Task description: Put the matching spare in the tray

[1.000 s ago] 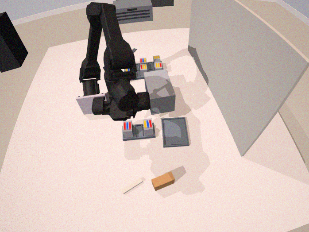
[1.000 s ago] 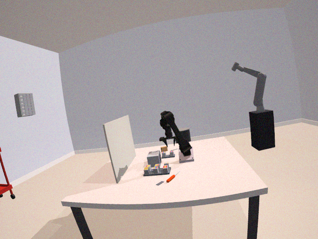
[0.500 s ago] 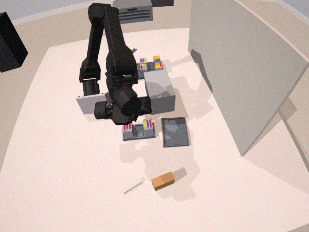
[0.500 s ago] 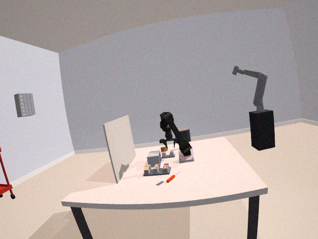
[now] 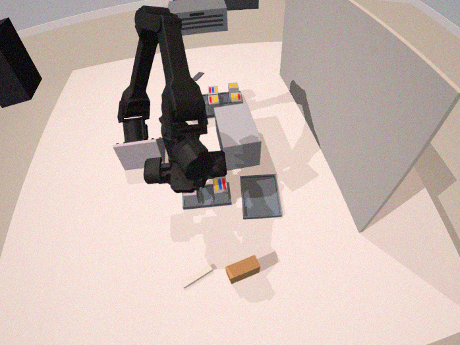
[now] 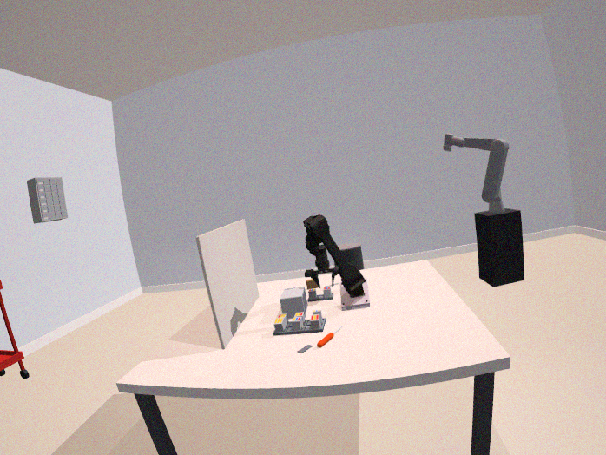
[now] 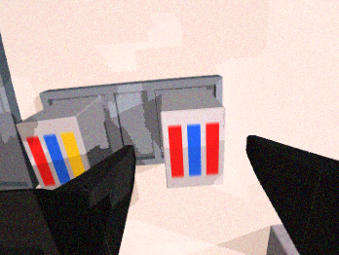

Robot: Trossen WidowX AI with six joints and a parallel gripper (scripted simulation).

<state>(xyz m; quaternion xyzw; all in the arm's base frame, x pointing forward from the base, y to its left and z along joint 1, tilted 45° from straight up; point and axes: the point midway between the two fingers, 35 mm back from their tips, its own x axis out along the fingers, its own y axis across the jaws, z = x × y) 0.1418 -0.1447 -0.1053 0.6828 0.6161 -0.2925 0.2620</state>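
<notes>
The grey rack is 5 cm below my gripper tip and 4 cm ahead of it. Round my gripper tip: dark tray (17 cm ahead, 5 cm below, 3 cm to the right); mounted unit (16 cm to the left, 15 cm ahead); thin stick (21 cm to the right, 5 cm below, 2 cm behind).
</notes>
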